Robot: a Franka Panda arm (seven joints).
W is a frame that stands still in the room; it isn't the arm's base.
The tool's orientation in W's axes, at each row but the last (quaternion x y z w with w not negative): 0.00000, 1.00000, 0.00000, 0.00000; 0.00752, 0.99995, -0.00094, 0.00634; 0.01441, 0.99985, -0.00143, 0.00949; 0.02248, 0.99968, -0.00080, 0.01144; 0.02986, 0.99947, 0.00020, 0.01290; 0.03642, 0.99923, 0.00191, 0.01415; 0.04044, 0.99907, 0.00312, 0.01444; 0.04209, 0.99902, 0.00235, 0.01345; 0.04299, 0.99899, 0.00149, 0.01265; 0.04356, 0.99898, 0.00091, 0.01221
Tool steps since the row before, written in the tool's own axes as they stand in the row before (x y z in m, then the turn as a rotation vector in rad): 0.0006, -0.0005, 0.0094, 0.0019, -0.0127, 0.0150; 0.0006, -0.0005, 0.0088, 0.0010, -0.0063, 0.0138; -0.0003, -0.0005, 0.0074, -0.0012, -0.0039, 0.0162; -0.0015, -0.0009, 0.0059, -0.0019, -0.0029, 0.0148; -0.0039, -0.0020, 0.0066, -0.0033, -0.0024, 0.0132; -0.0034, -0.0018, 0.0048, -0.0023, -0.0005, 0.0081; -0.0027, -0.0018, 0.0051, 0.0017, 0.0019, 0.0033; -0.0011, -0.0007, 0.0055, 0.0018, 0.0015, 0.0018; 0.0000, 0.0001, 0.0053, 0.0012, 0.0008, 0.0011; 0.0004, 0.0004, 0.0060, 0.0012, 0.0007, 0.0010
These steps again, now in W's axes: -0.0006, -0.0005, -0.0094, -0.0019, -0.0127, -0.0150; -0.0005, -0.0005, -0.0088, -0.0009, -0.0063, -0.0138; 0.0004, -0.0005, -0.0074, 0.0014, -0.0040, -0.0162; 0.0016, -0.0010, -0.0059, 0.0021, -0.0030, -0.0147; 0.0039, -0.0022, -0.0065, 0.0035, -0.0026, -0.0131; 0.0034, -0.0020, -0.0047, 0.0025, -0.0006, -0.0080; 0.0027, -0.0020, -0.0050, -0.0014, 0.0020, -0.0033; 0.0012, -0.0008, -0.0055, -0.0016, 0.0017, -0.0018; 0.0001, 0.0001, -0.0053, -0.0011, 0.0009, -0.0011; -0.0002, 0.0004, -0.0060, -0.0011, 0.0008, -0.0010
